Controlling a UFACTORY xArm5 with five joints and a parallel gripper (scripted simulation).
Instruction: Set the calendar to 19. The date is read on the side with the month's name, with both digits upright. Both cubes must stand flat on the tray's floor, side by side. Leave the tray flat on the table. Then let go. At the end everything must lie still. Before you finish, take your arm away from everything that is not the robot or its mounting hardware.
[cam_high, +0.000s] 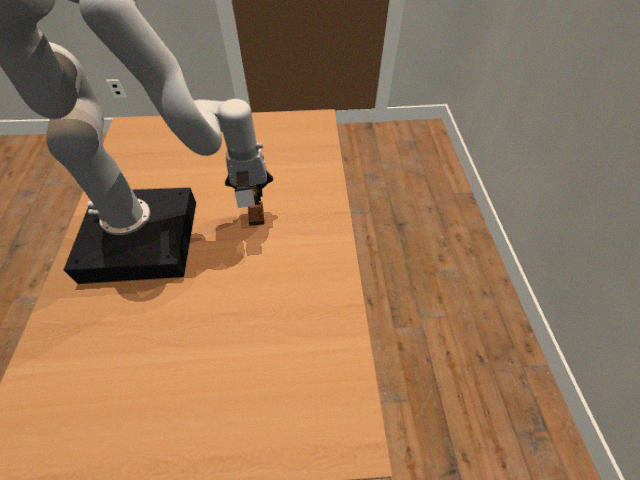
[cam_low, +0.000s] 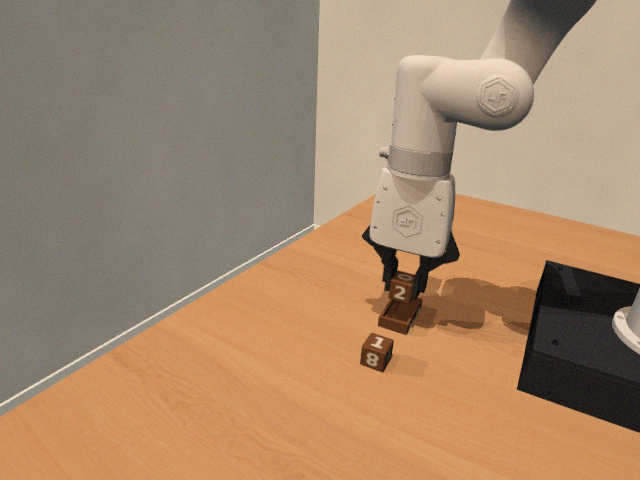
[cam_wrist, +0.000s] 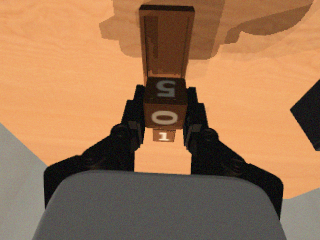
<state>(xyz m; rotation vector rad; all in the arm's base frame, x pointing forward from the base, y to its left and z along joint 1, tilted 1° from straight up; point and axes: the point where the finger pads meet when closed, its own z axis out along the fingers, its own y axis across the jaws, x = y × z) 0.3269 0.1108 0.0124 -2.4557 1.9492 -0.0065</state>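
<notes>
Right now my hand is 1 cm above the brown date cube. Round my hand: tray: 2 cm to the right, 7 cm below.
</notes>
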